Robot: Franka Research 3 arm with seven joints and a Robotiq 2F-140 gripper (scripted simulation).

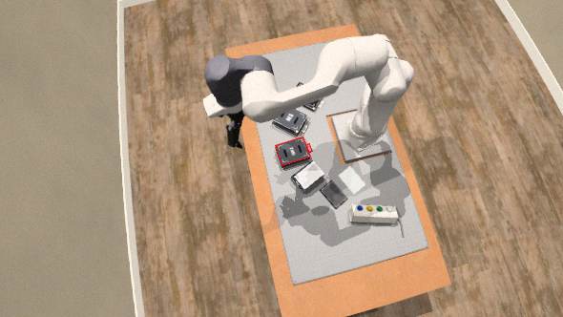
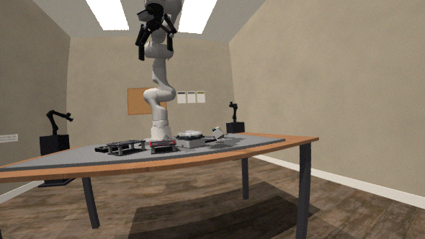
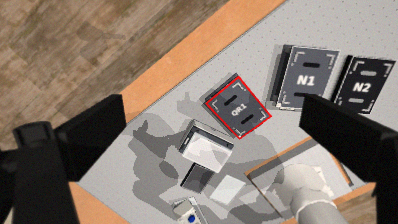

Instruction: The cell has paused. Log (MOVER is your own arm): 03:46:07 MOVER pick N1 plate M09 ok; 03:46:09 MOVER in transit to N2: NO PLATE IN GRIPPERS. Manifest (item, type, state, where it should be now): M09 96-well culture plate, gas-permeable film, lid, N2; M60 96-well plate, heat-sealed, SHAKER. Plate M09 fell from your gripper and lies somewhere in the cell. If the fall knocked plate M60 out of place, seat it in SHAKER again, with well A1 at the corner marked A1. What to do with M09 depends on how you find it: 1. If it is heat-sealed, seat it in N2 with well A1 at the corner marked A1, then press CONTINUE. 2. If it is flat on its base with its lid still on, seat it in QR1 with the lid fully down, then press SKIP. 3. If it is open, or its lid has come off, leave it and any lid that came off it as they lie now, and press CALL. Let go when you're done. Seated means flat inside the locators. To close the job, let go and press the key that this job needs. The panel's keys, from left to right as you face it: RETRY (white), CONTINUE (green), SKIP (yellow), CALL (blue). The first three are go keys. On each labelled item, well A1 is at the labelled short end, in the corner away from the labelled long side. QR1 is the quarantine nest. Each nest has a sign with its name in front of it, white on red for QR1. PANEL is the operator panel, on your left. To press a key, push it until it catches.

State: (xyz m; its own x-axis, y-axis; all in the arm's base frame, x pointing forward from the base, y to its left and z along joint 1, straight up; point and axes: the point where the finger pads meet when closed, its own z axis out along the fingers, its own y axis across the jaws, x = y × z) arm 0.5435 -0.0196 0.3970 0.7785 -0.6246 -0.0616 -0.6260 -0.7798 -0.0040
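Right now my hand is 230 mm past the white 96-well plate, 170 mm to the right of it and 350 mm above it. From my hand the other things lie so: pale lid 460 mm behind, 240 mm to the left, 420 mm below; dark plate 340 mm behind, 290 mm to the left, 410 mm below; QR1 nest 190 mm behind, 20 mm to the left, 380 mm below.
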